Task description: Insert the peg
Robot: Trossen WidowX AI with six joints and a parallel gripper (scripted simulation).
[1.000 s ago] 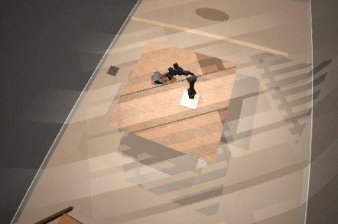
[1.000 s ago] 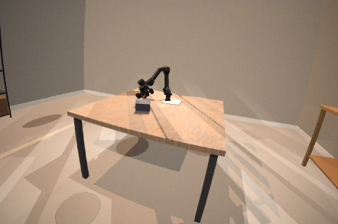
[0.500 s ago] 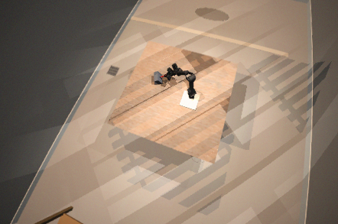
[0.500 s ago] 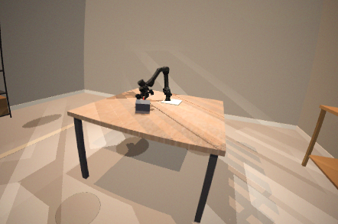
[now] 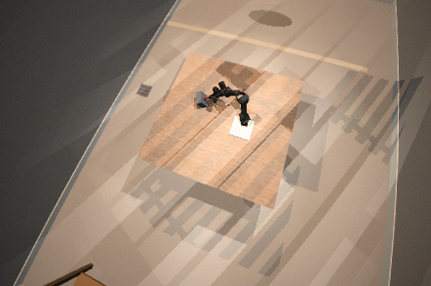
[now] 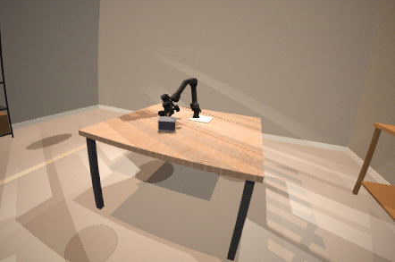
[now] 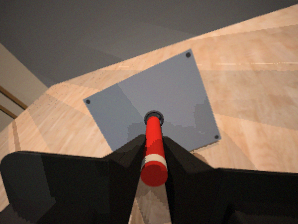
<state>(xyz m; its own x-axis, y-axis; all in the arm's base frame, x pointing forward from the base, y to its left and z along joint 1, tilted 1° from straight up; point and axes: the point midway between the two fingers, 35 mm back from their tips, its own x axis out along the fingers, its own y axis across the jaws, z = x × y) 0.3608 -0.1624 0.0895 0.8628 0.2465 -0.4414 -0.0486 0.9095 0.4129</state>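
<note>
The grey sloped panel lies 7 cm ahead of my gripper tip, 2 cm to the left of it and 3 cm below it. Round my gripper tip: red round peg (1 cm behind, 1 cm above).
</note>
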